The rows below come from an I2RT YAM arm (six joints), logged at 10 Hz.
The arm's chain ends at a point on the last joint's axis. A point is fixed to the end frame.
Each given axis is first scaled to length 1.
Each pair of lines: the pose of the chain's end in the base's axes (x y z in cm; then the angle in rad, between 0 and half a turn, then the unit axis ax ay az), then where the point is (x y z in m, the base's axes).
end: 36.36 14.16 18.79 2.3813 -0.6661 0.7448 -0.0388
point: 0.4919 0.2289 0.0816
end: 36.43 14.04 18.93 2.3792 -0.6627 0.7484 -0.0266
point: 0.4910 0.2298 0.0829
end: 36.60 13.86 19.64 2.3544 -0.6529 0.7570 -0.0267
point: 0.4960 0.2276 0.0938
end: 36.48 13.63 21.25 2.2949 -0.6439 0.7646 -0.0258
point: 0.5003 0.2275 0.1193
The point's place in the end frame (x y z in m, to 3 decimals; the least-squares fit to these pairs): -0.022 -0.032 0.184
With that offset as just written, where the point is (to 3 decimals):
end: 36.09 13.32 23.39 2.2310 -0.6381 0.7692 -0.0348
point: 0.503 0.225 0.152
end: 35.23 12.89 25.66 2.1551 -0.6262 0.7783 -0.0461
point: 0.502 0.220 0.188
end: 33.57 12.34 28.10 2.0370 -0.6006 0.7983 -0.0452
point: 0.493 0.213 0.233
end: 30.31 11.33 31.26 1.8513 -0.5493 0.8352 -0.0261
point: 0.470 0.199 0.297
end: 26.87 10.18 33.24 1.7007 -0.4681 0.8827 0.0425
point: 0.439 0.180 0.342
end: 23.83 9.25 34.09 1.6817 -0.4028 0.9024 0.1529
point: 0.407 0.174 0.354
